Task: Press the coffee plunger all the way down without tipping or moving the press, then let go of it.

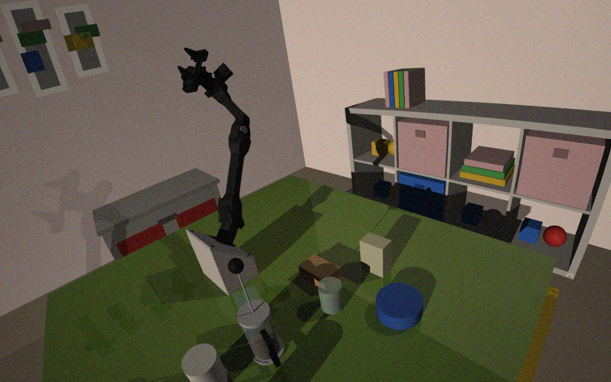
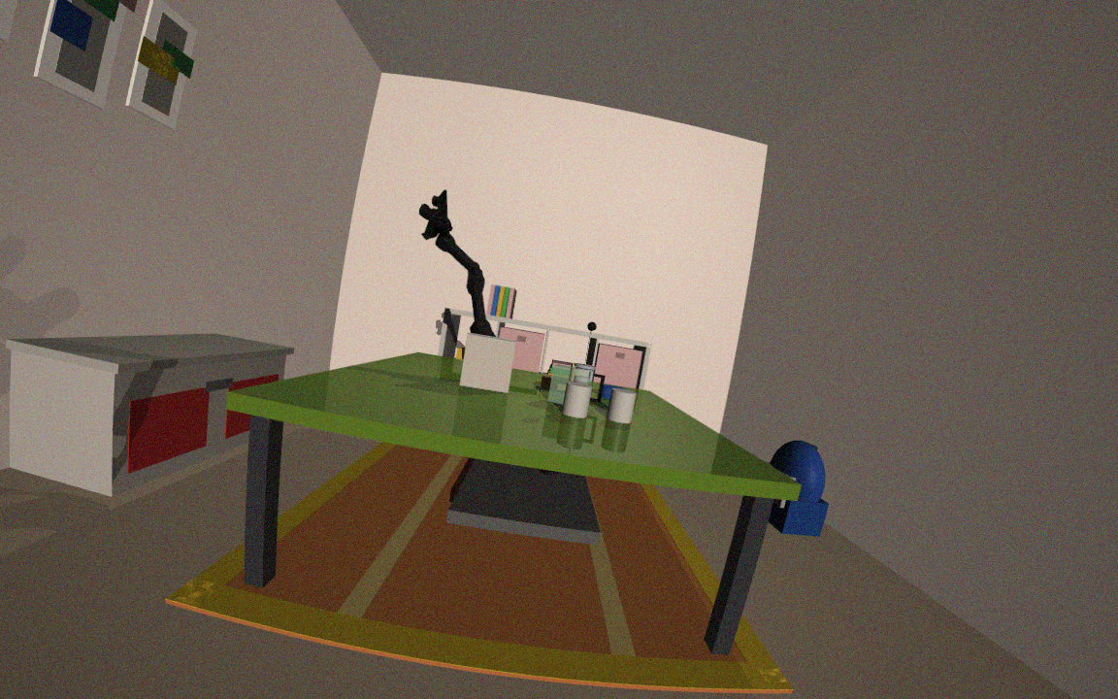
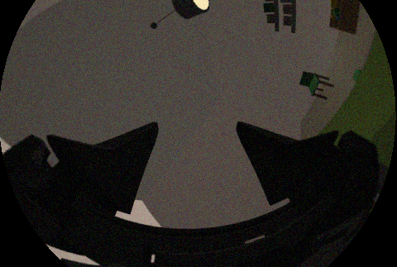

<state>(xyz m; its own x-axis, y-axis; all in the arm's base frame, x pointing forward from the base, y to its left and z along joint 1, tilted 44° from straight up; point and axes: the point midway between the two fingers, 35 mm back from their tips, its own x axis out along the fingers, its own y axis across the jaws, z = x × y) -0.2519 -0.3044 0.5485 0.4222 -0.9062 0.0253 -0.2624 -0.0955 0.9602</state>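
The coffee press is 670 mm ahead of my gripper tip, 580 mm below it and 250 mm to the right of it. Also, from my gripper tip: brown box: 690 mm below, 570 mm ahead, 20 mm to the left; then blue round tin: 830 mm ahead, 690 mm below, 60 mm to the left; then beige block: 680 mm ahead, 660 mm below, 160 mm to the left.
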